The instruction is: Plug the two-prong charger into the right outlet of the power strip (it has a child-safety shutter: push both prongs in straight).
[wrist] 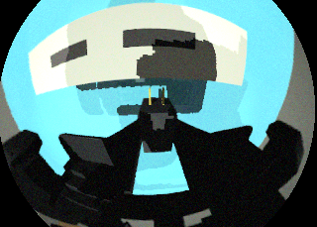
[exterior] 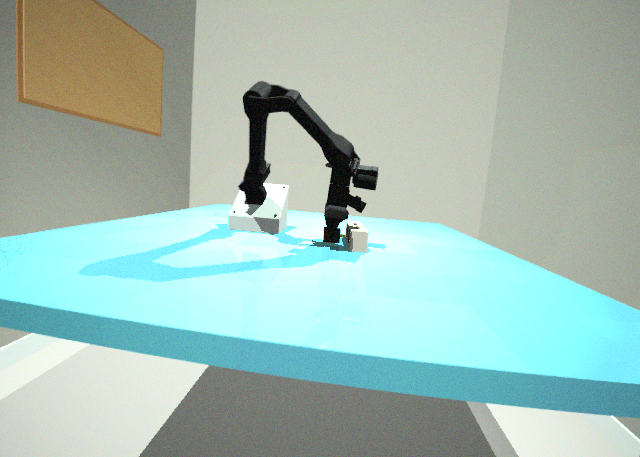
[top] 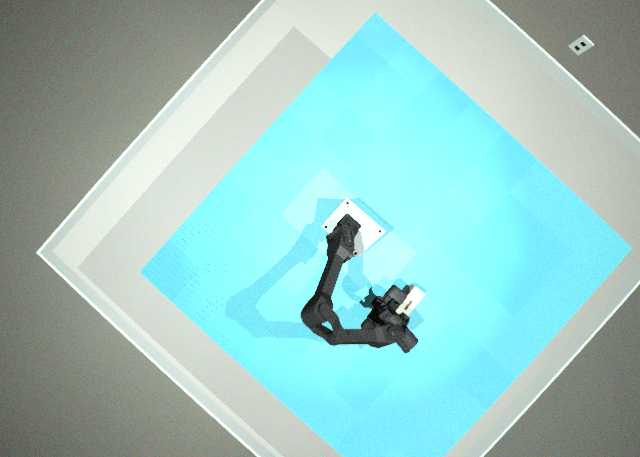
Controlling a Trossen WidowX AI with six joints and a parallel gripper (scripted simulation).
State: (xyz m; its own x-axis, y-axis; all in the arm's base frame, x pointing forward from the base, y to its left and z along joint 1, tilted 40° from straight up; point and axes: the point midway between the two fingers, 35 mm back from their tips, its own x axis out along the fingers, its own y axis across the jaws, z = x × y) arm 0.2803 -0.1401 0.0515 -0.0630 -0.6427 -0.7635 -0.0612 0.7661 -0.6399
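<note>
Now: the dark charger 2 cm ahead of my gripper tip and 1 cm above it.
</note>
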